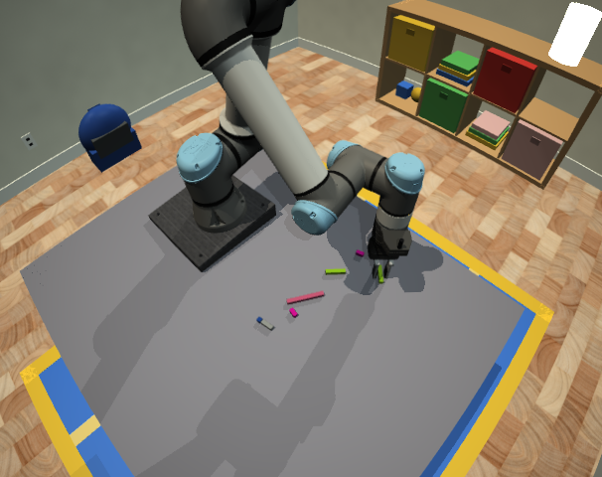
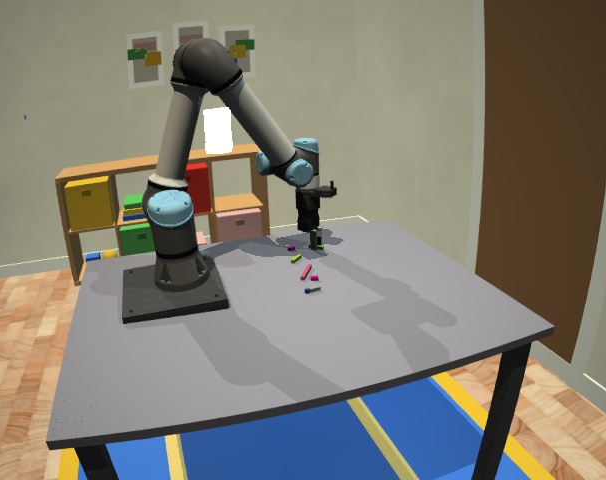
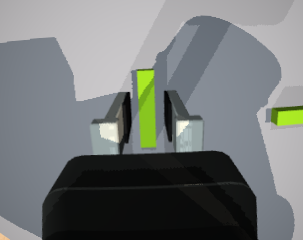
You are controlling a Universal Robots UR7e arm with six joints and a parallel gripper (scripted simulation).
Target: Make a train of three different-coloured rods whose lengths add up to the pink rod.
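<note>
The lime rod is 10 mm below my hand. Also, from my hand: blue rod (160 mm behind, 280 mm to the right, 10 mm below); then pink rod (110 mm behind, 170 mm to the right, 10 mm below); then grey rod (130 mm behind, 280 mm to the right, 10 mm below).
</note>
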